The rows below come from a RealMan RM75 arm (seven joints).
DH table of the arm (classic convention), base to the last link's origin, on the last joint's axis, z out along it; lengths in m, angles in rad. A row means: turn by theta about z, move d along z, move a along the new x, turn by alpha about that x. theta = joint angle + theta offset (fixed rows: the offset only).
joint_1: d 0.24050; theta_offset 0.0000; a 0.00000; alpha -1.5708
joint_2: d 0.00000; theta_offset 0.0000; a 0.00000; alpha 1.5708
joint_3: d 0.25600; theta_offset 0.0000; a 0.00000; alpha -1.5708
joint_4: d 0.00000; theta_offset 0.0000; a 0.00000; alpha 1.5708
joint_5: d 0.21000; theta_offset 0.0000; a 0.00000; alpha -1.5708
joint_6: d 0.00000; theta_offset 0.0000; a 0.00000; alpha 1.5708
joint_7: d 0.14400; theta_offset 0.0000; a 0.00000; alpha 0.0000
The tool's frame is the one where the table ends.
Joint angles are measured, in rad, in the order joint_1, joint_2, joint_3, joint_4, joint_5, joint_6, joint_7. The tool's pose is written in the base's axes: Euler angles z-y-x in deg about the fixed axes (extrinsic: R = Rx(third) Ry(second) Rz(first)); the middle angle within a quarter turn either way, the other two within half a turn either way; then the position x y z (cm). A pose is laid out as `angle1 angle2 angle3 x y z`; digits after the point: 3 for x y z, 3 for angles.
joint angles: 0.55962 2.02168 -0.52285 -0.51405 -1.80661 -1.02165 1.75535
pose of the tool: 72.440 -6.224 -123.500 32.480 39.345 5.077
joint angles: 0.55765 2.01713 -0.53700 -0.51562 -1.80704 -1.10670 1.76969
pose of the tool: 72.194 -10.339 -126.407 31.448 38.869 4.731
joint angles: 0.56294 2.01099 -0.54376 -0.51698 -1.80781 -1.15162 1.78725
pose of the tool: 72.171 -12.636 -127.952 30.738 38.814 4.757
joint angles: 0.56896 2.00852 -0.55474 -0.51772 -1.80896 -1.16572 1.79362
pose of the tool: 71.636 -13.515 -128.979 30.298 38.909 4.658
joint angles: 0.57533 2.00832 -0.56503 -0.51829 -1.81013 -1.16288 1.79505
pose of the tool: 71.035 -13.631 -129.523 30.018 39.102 4.527
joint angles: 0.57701 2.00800 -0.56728 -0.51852 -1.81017 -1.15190 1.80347
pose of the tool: 71.424 -13.162 -129.303 30.071 39.230 4.558
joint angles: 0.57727 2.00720 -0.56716 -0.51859 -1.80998 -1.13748 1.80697
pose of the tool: 71.691 -12.453 -128.823 30.245 39.348 4.661
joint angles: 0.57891 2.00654 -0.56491 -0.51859 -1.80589 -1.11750 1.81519
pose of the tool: 72.430 -11.642 -127.905 30.419 39.566 4.852
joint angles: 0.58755 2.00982 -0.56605 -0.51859 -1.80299 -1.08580 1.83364
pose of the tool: 73.551 -10.662 -127.004 30.377 40.014 4.851
